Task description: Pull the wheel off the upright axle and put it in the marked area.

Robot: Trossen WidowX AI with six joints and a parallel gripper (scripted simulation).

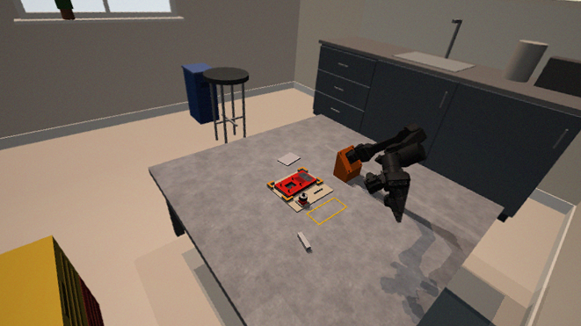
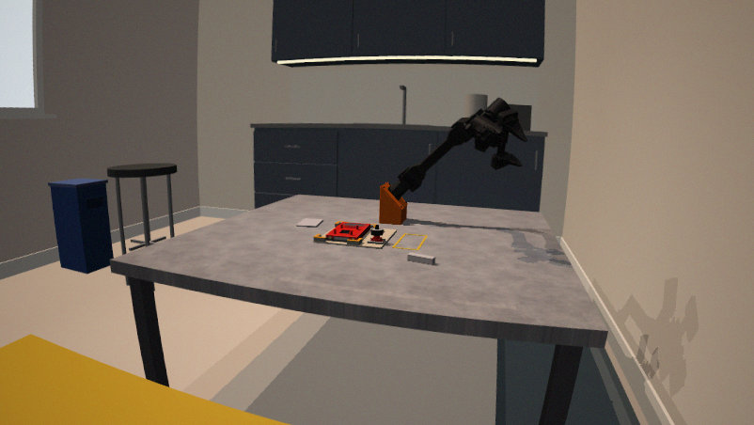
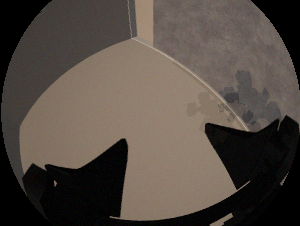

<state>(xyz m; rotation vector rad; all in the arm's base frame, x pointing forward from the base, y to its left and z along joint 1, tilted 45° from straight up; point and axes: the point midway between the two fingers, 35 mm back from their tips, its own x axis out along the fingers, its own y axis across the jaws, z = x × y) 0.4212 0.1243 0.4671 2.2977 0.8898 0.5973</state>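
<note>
Right now the dark wheel is 44 cm to the right of my gripper tip, 28 cm below it and 9 cm behind it. Also, from my gripper tip: flat grey plate: 74 cm to the right, 32 cm below, 30 cm behind; then grey block: 31 cm below, 28 cm to the right, 7 cm ahead.
</note>
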